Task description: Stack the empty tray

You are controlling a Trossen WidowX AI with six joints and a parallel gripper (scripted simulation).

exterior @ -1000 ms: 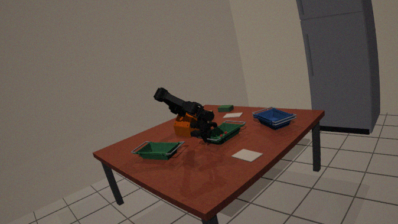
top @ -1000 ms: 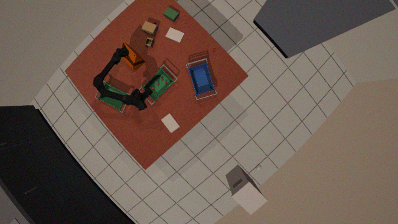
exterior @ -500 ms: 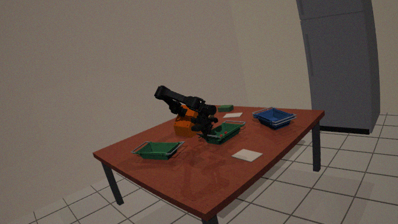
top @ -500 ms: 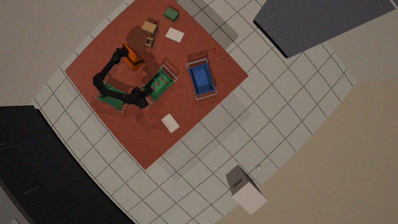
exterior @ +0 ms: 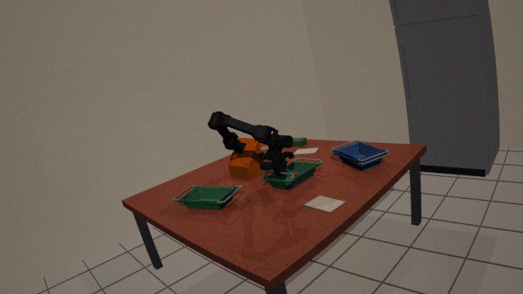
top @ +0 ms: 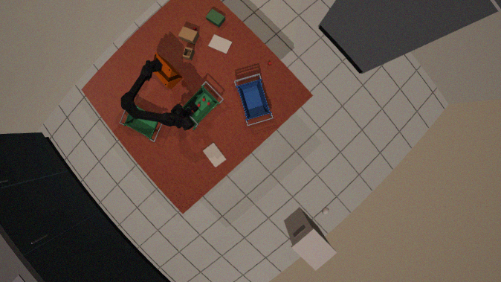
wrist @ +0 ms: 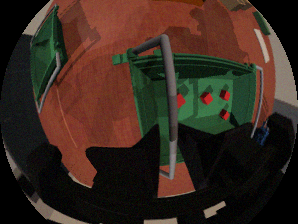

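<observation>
The green tray is 21 cm behind my gripper tip, 30 cm to the right of it and 2 cm below it. Round my gripper tip: tan box: 47 cm behind, 35 cm to the left, 3 cm below; then green block: 46 cm behind, 59 cm to the left, 4 cm below.
</observation>
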